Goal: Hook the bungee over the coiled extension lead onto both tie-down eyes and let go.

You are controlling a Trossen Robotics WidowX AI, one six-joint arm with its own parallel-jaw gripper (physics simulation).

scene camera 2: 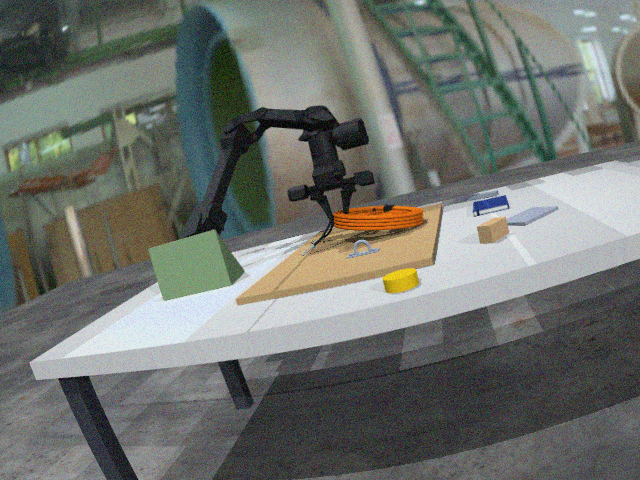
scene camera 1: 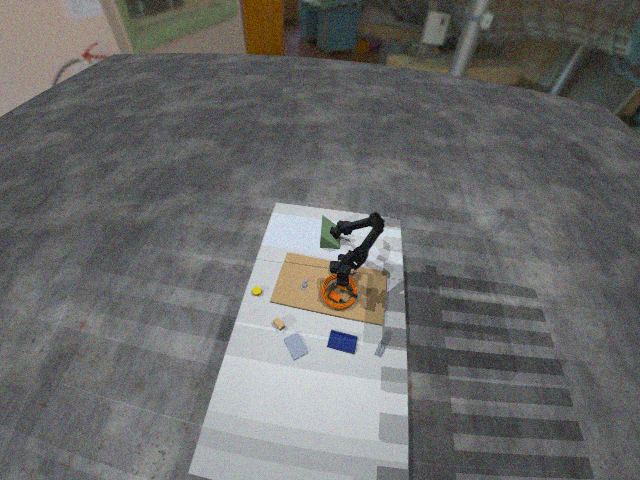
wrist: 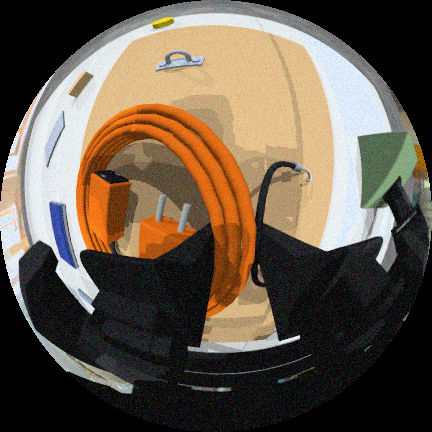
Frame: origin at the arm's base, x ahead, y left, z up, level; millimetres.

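Seen in the pictures: gripper, fingertip midpoint: (scene camera 2: 340, 224) (wrist: 234, 227); arm's base at its link origin: (scene camera 2: 198, 265) (scene camera 1: 334, 232) (wrist: 392, 189).
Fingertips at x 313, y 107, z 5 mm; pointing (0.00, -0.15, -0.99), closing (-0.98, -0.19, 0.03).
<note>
Pixels of each thing's top centre, then the offset from my fingertips to it. Level surfaces: height alone.
- metal hook at its top centre: (wrist: 308, 174) 70 mm back, 54 mm right, 26 mm down
- tie-down eye at its top centre: (wrist: 174, 49) (scene camera 2: 359, 239) (scene camera 1: 304, 282) 87 mm ahead, 182 mm right, 12 mm down
- board at its surface level: 39 mm down
- yellow disc at its top centre: (scene camera 2: 399, 274) (scene camera 1: 256, 290) 200 mm ahead, 424 mm right, 32 mm down
- wooden block at its top centre: (scene camera 2: 491, 221) (scene camera 1: 278, 322) 345 mm ahead, 240 mm right, 21 mm down
- blue tray at its top centre: (scene camera 2: 490, 202) (wrist: 58, 235) (scene camera 1: 342, 341) 340 mm ahead, 100 mm left, 39 mm down
- pale slab at its top centre: (scene camera 2: 528, 214) (wrist: 51, 138) (scene camera 1: 295, 345) 424 mm ahead, 122 mm right, 45 mm down
The orange coiled extension lead (scene camera 1: 324, 294) (scene camera 2: 378, 219) (wrist: 227, 185) is held slightly above the wooden board, its shadow below. My gripper (scene camera 1: 342, 284) (scene camera 2: 338, 212) (wrist: 234, 227) is shut on one side of the coil. The black bungee (scene camera 2: 326, 233) (wrist: 261, 205) is against the coil's outer side by one finger, apparently pinched there. A metal hook (wrist: 306, 173) at one bungee end hangs free above the board. One tie-down eye (scene camera 1: 304, 285) (scene camera 2: 363, 249) (wrist: 180, 61) stands on the board, apart from the hook. The other eye does not show.
The board (scene camera 1: 289, 273) (scene camera 2: 289, 286) (wrist: 250, 60) lies on the white table. Around it are a green wedge (scene camera 1: 328, 237) (scene camera 2: 191, 268) (wrist: 380, 162), yellow disc (scene camera 1: 256, 291) (scene camera 2: 401, 281), wooden block (scene camera 1: 279, 323) (scene camera 2: 492, 230), blue tray (scene camera 1: 342, 341) (scene camera 2: 491, 205) and pale slab (scene camera 1: 295, 346) (scene camera 2: 532, 215).
</note>
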